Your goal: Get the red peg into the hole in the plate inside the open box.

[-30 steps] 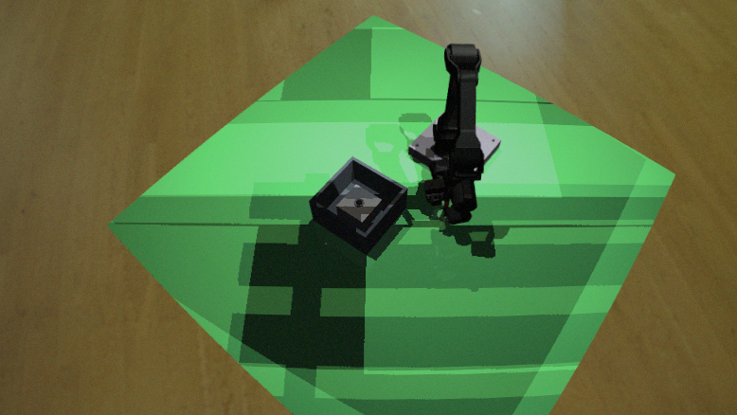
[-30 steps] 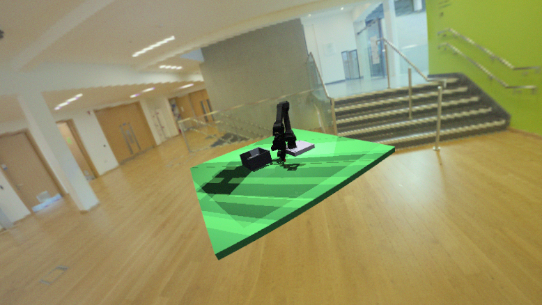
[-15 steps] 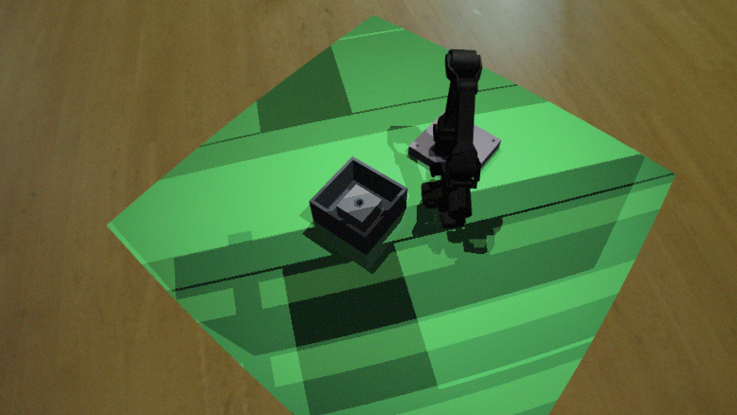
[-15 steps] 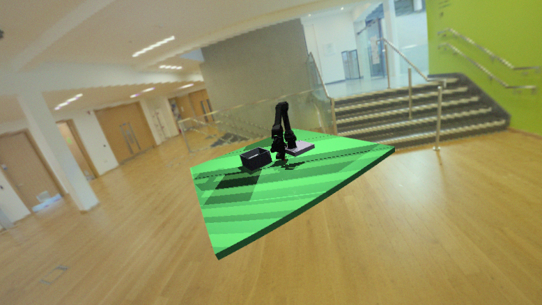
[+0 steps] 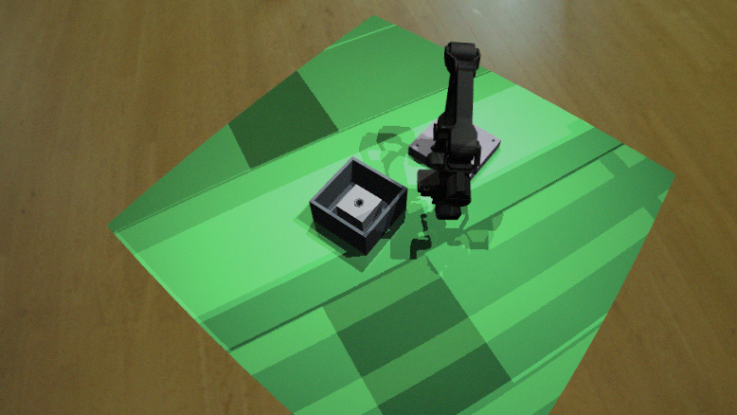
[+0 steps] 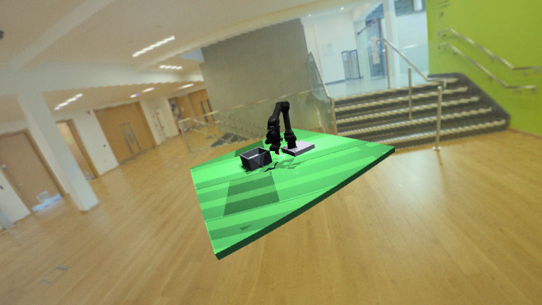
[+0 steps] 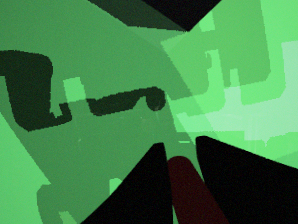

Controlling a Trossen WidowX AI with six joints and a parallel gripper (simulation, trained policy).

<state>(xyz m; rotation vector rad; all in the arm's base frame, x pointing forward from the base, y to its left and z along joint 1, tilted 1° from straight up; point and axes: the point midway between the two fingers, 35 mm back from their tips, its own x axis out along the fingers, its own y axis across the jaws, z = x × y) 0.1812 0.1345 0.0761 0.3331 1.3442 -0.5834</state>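
My gripper tip is now 150 mm short of the grey plate, 140 mm to the left of it and 30 mm above it. Also, from my gripper tip: red peg 30 mm above, 10 mm to the left, 10 mm behind; then dark box 150 mm ahead, 140 mm to the right, 50 mm below.
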